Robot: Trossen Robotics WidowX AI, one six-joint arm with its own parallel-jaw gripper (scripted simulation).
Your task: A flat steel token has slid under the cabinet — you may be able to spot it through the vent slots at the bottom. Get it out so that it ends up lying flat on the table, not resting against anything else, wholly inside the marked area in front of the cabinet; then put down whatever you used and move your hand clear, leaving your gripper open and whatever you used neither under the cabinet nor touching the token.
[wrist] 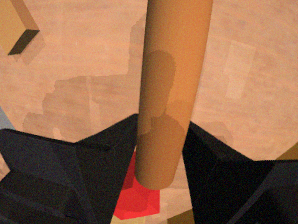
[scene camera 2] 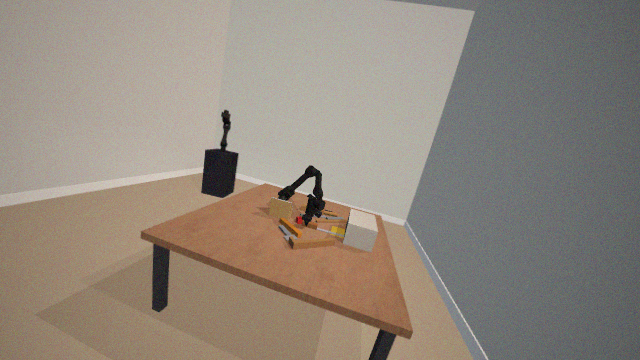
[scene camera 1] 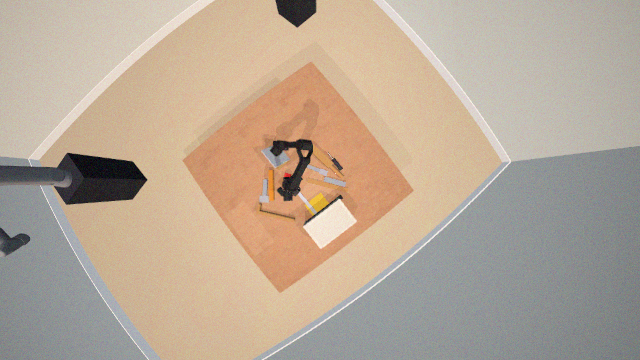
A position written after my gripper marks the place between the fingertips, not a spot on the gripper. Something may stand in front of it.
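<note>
I can see a white cabinet [scene camera 1: 330,222], [scene camera 2: 361,231], along with a red cube [wrist: 133,195], and my gripper [wrist: 160,121] is visible too.
</note>
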